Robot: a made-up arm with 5 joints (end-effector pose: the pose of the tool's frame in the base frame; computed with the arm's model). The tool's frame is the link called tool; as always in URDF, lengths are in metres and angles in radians.
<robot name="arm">
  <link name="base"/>
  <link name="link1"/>
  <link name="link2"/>
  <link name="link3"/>
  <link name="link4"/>
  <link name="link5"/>
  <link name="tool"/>
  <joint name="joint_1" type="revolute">
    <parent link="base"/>
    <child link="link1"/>
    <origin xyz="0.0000 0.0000 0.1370" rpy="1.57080 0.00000 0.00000"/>
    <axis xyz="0 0 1"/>
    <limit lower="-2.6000" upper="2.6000"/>
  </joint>
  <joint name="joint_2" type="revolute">
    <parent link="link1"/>
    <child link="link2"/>
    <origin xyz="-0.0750 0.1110 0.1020" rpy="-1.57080 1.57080 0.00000"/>
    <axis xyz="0 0 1"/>
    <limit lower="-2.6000" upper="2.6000"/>
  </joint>
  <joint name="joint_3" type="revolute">
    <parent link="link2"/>
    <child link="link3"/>
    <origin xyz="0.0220 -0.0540 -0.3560" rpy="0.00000 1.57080 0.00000"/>
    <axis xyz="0 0 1"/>
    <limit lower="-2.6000" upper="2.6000"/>
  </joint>
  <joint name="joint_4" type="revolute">
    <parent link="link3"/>
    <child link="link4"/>
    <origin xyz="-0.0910 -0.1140 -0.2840" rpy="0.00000 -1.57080 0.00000"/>
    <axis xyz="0 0 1"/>
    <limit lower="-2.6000" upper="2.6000"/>
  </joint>
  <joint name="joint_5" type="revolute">
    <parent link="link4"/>
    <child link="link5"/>
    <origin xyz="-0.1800 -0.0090 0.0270" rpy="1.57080 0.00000 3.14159"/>
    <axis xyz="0 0 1"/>
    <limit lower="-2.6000" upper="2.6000"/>
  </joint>
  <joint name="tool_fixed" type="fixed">
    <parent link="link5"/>
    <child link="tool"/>
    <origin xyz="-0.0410 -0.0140 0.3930" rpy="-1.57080 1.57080 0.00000"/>
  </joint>
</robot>
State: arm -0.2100 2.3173 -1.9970 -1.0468 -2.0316
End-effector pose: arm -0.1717 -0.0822 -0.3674 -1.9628 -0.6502 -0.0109
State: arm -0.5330 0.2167 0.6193 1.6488 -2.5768
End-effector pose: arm 0.2463 -0.6241 -0.3855 -1.5776 -2.0811 0.4522
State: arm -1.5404 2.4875 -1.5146 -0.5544 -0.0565
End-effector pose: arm -0.5210 -0.0027 0.0341 2.4424 0.6959 -0.1488
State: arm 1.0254 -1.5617 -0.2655 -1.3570 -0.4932
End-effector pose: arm 0.1334 -0.0244 0.0659 -1.3866 1.1182 2.3794
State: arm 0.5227 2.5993 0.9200 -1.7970 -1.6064
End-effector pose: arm -0.1941 -0.1254 -0.1800 0.4705 -0.3116 1.0742
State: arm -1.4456 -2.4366 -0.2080 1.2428 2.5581
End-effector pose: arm -0.1855 0.2811 0.8195 1.9057 -1.3603 -1.1940
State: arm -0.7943 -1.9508 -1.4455 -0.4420 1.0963
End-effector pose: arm -0.5887 0.0473 -0.0352 -2.5366 -0.1389 -1.7913
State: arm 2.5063 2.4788 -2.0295 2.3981 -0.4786
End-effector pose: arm -0.4045 0.0610 0.2628 1.1145 -0.3119 -0.2277
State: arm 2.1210 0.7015 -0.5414 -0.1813 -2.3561
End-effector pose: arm 0.2472 -0.5819 0.2407 0.4481 -0.4164 2.5822
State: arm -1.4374 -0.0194 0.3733 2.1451 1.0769
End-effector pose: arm -0.2849 -0.6024 -0.3375 1.0058 0.1162 1.5155
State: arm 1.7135 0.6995 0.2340 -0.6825 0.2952
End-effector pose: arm 0.1096 -0.3270 0.0143 -0.3564 -1.5058 -0.3379
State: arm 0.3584 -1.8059 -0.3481 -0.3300 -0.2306
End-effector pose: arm -0.1730 0.2139 -0.1822 0.2239 -0.7695 -2.0892
